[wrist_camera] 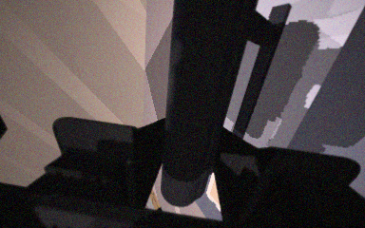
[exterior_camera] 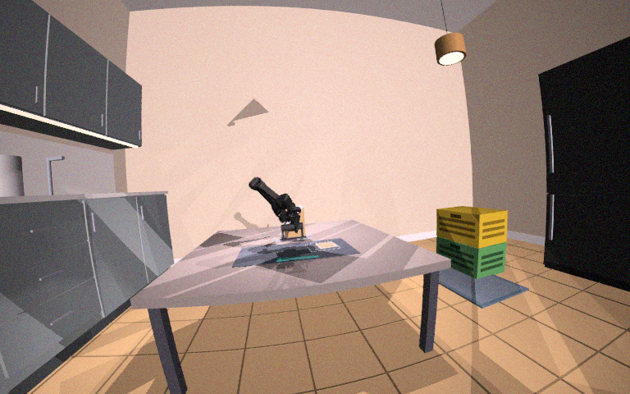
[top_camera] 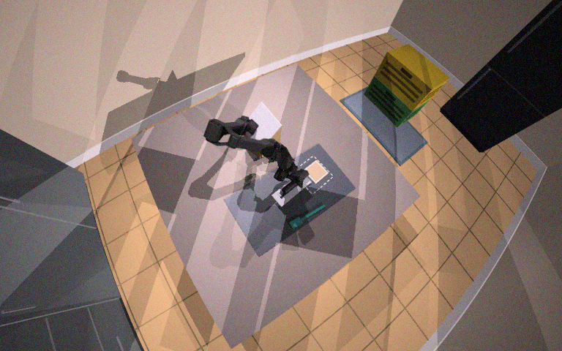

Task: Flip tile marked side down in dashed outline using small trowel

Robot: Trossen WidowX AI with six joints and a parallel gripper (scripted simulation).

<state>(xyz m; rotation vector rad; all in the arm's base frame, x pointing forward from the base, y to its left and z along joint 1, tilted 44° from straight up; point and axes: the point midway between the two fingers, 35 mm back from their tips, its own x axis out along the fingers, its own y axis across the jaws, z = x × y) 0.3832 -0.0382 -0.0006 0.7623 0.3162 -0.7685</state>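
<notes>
Right now the grey mat is 10 mm behind my gripper tip, 20 mm to the right of it and 130 mm below it. The rest, counted from my gripper tip: tile: 30 mm behind, 170 mm to the left, 110 mm below; teal trowel: 120 mm ahead, 50 mm to the right, 110 mm below.
</notes>
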